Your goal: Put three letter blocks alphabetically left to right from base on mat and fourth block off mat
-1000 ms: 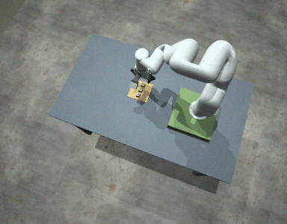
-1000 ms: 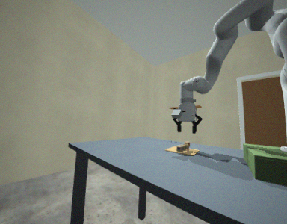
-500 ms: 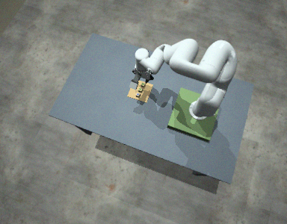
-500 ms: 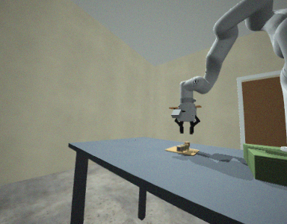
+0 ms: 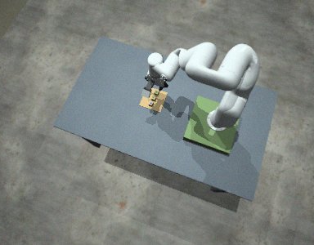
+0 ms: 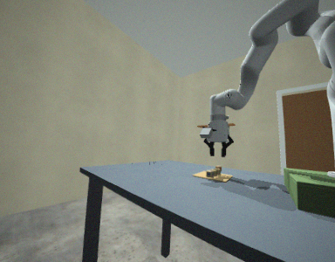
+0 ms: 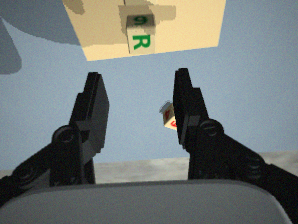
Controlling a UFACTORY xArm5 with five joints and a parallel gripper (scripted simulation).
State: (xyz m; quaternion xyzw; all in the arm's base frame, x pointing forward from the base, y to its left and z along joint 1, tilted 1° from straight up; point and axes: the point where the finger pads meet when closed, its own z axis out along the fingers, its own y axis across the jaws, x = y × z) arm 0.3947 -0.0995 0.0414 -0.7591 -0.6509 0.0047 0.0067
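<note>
My gripper is now 1 cm short of the block, 4 cm to the right of it and 9 cm above it. The rest, counted from my hand: mat: 1 cm ahead, 4 cm to the left, 10 cm below.
</note>
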